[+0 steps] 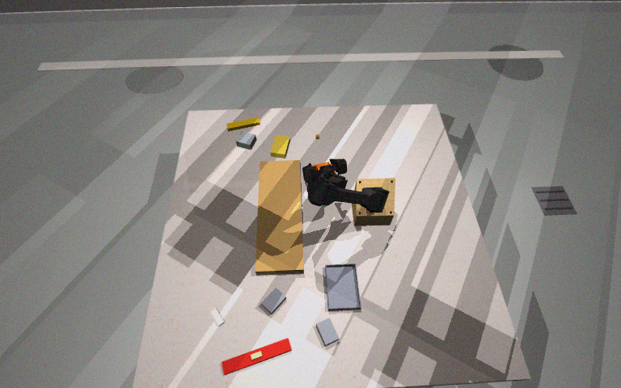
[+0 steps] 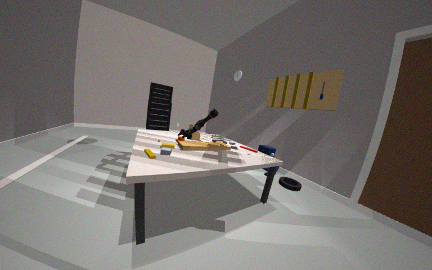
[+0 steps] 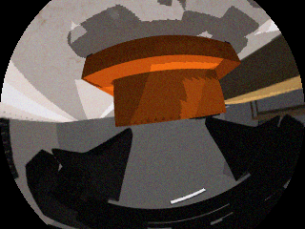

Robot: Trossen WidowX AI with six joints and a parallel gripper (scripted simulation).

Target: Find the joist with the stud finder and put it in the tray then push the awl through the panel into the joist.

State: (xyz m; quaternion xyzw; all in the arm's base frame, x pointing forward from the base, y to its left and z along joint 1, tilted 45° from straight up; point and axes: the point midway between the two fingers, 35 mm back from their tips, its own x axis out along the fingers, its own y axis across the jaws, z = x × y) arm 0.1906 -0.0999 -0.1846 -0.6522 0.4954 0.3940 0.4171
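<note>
My gripper tip is 10 mm short of the stud finder, 30 mm to the right of it and 20 mm above it. From my gripper tip the other things lie so: green square 20 mm ahead, 30 mm to the left, 10 mm below; then grey block 340 mm ahead, 180 mm to the right, 50 mm below; then awl 20 mm behind, 140 mm to the left, 60 mm below.
</note>
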